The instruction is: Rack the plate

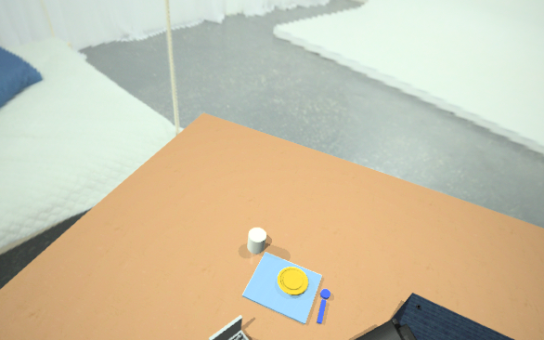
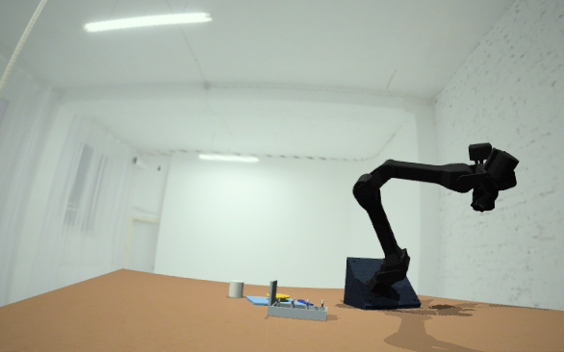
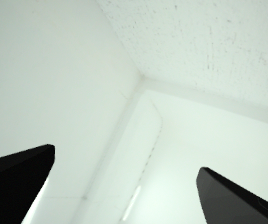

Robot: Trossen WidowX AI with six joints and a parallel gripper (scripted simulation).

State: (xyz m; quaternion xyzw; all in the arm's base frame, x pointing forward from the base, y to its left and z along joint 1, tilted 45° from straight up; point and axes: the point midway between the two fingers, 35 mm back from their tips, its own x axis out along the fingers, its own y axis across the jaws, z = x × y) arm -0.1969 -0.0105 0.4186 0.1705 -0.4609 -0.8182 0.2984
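The yellow plate is 450 mm ahead of my gripper tip, 400 mm to the right of it and 400 mm below it. The rest, counted from my gripper tip: light blue mat: 470 mm ahead, 390 mm to the right, 410 mm below; grey dish rack: 480 mm ahead, 190 mm to the right, 390 mm below; blue spoon: 370 mm ahead, 380 mm to the right, 410 mm below.
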